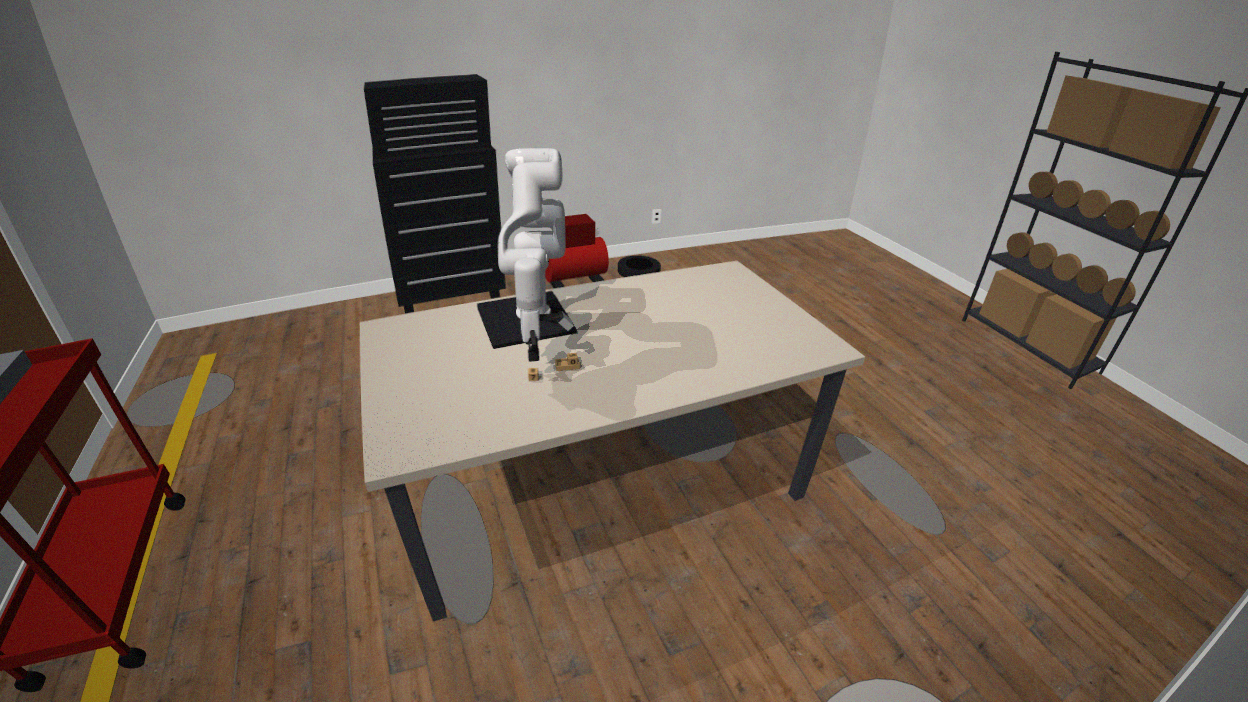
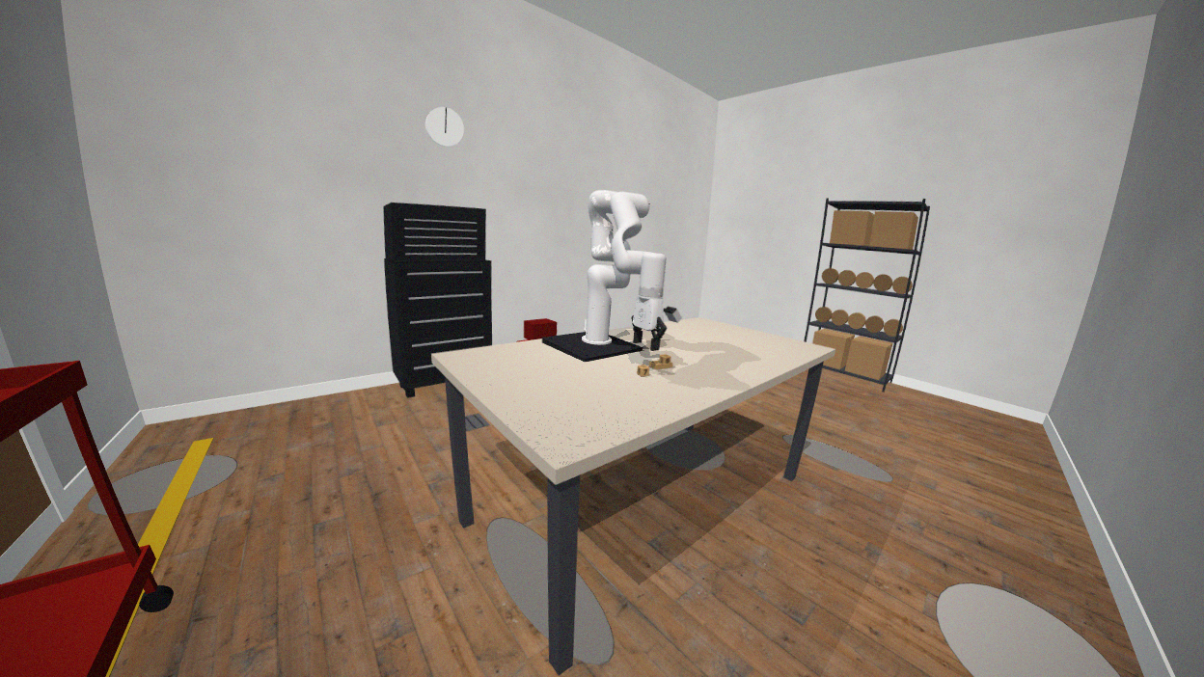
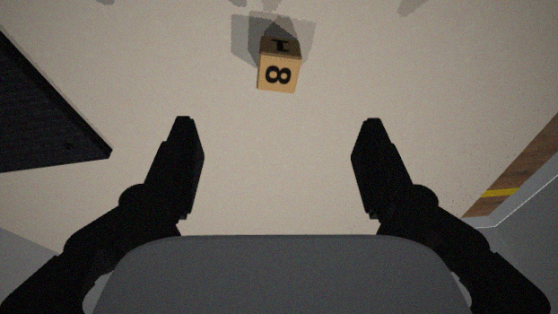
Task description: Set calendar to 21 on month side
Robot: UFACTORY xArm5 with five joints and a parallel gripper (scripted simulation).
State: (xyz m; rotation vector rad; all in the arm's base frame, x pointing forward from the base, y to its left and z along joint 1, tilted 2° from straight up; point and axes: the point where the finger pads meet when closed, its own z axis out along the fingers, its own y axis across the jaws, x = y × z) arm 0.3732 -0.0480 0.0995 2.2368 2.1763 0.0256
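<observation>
Right now the wooden digit cube is 90 mm below my hand. From my hand the other things lie so: wooden tray: 40 mm behind, 110 mm to the left, 100 mm below.
</observation>
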